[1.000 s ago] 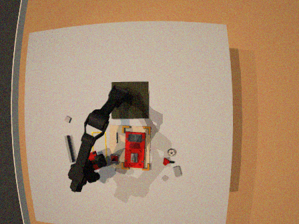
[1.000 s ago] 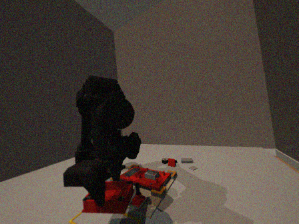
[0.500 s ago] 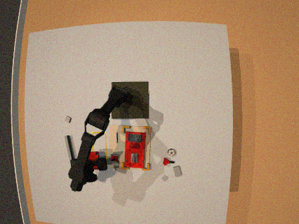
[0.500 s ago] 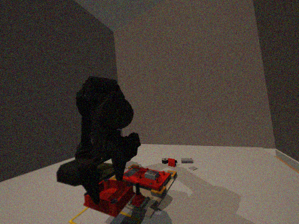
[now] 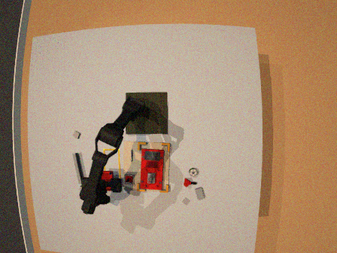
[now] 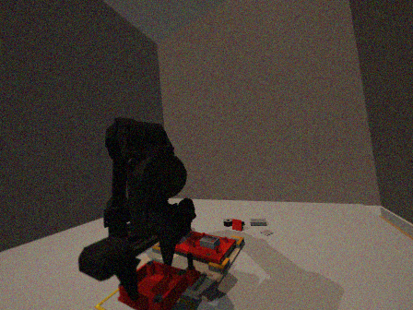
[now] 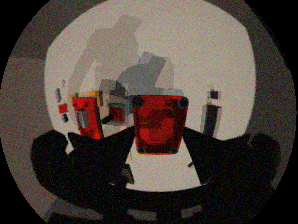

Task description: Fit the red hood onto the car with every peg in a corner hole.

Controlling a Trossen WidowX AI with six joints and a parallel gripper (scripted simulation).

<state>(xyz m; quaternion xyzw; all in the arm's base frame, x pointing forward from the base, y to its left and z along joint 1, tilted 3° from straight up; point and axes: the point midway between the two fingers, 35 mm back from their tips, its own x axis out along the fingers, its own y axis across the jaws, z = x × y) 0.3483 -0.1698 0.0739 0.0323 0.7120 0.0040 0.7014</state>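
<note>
The red hood lies 10 mm below my gripper tip. Round my gripper tip: long grey bar: 170 mm to the right, 50 mm below, 50 mm behind; then grey engine block: 220 mm to the left, 50 mm below.
</note>
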